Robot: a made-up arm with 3 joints. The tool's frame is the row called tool.
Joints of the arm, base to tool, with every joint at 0 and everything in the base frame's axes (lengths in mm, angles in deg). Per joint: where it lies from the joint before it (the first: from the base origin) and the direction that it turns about. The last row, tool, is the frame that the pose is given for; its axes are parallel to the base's.
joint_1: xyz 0 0 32 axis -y
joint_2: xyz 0 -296 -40 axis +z
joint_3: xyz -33 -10 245 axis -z
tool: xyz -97 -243 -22
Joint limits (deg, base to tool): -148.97..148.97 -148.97..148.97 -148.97..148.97
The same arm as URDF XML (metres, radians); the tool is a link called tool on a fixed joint. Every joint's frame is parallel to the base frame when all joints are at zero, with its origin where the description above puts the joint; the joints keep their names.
<robot name="arm">
<joint name="joint_1" type="revolute"><parent link="base_link"/><child link="link1"/><origin xyz="0 0 0.032"/><axis xyz="0 -1 0"/><limit lower="-2.6" upper="2.6"/></joint>
<joint name="joint_2" type="revolute"><parent link="link1"/><child link="link2"/><origin xyz="0 -0.296 -0.04"/><axis xyz="0 0 1"/><limit lower="-2.6" upper="2.6"/></joint>
<joint name="joint_3" type="revolute"><parent link="link2"/><child link="link3"/><origin xyz="-0.033 -0.01 0.245"/><axis xyz="0 0 -1"/><limit lower="-2.6" upper="2.6"/></joint>
<joint name="tool_joint" type="fixed"><parent link="link3"/><child link="tool"/><origin xyz="-0.097 -0.243 -0.022"/></joint>
<link name="base_link"/>
<link name="link1"/>
<link name="link2"/>
<link name="link3"/>
<link name="tool"/>
</robot>

